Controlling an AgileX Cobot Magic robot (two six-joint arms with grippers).
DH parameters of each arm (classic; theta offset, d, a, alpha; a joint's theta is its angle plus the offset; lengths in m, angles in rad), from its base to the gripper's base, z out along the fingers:
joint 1: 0 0.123 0 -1.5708
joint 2: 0.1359 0 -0.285 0
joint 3: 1.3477 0 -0.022 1.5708
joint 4: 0 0.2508 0 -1.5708
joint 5: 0 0 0.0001 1.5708
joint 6: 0 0.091 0 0
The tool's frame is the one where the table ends.
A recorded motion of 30 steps. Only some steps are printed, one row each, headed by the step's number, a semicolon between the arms.
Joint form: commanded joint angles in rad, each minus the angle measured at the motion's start. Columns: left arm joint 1, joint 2, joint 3, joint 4, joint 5, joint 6; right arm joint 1, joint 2, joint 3, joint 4, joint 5, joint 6.
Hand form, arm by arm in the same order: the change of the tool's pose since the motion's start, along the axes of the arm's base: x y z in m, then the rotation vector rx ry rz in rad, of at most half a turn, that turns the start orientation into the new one. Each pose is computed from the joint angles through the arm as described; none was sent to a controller.
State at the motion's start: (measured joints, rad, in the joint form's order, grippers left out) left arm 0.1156 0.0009 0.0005 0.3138 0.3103 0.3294; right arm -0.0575 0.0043 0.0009 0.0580 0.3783 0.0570
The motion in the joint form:
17: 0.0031 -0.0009 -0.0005 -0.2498 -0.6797 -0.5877; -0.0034 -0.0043 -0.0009 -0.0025 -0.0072 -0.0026
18: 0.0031 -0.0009 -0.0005 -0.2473 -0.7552 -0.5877; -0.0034 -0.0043 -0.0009 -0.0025 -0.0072 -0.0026
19: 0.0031 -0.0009 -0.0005 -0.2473 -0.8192 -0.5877; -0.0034 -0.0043 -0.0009 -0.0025 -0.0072 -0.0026
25: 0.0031 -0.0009 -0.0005 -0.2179 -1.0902 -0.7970; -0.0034 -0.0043 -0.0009 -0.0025 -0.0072 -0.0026
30: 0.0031 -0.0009 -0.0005 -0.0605 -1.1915 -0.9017; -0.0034 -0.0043 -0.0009 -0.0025 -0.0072 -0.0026
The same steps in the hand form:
17: -0.0057 -0.0113 0.0591 -0.7413 -0.7476 -0.2126; -0.0001 -0.0003 0.0012 -0.0057 -0.0121 -0.0033
18: -0.0088 -0.0122 0.0651 -0.7270 -0.8147 -0.2497; -0.0001 -0.0003 0.0012 -0.0057 -0.0121 -0.0033
19: -0.0119 -0.0129 0.0700 -0.7164 -0.8720 -0.2808; -0.0001 -0.0003 0.0012 -0.0057 -0.0121 -0.0033
25: -0.0278 -0.0180 0.0881 -0.8491 -1.0931 -0.4900; -0.0001 -0.0003 0.0012 -0.0057 -0.0121 -0.0033
30: -0.0335 -0.0302 0.0918 -0.7939 -1.0927 -0.6491; -0.0001 -0.0003 0.0012 -0.0057 -0.0121 -0.0033

